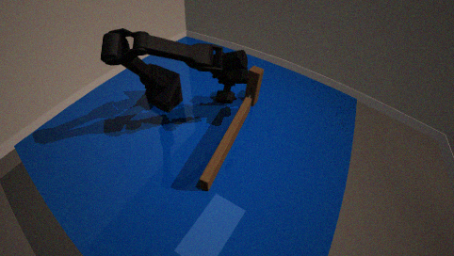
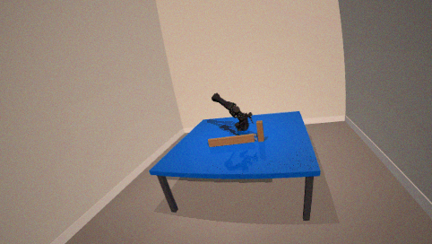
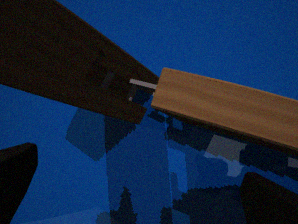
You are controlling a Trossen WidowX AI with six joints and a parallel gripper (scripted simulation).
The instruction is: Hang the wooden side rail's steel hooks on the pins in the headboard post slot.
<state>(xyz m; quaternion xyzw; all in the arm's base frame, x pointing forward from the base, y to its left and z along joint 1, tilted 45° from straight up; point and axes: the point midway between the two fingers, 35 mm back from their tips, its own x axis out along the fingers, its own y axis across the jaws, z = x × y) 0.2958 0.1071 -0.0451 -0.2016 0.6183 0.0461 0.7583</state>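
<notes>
Right now the headboard post is 3 cm ahead of my gripper tip, 10 cm to the left of it and 4 cm below it.
</notes>
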